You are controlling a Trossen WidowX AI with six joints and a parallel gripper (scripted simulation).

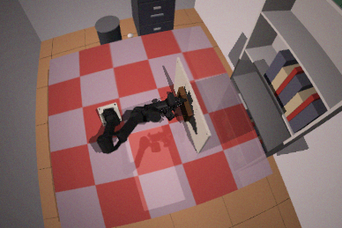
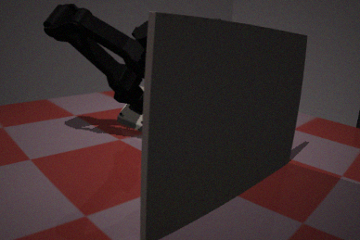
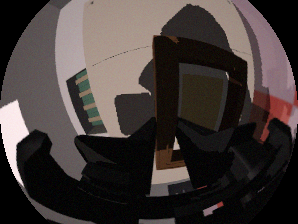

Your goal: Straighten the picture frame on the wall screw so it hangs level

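Now: gripper tip 1 cm to the right of the brown picture frame and 5 cm above it. Round my gripper tip: cream wall panel (2 cm ahead, 1 cm to the right, 7 cm below).
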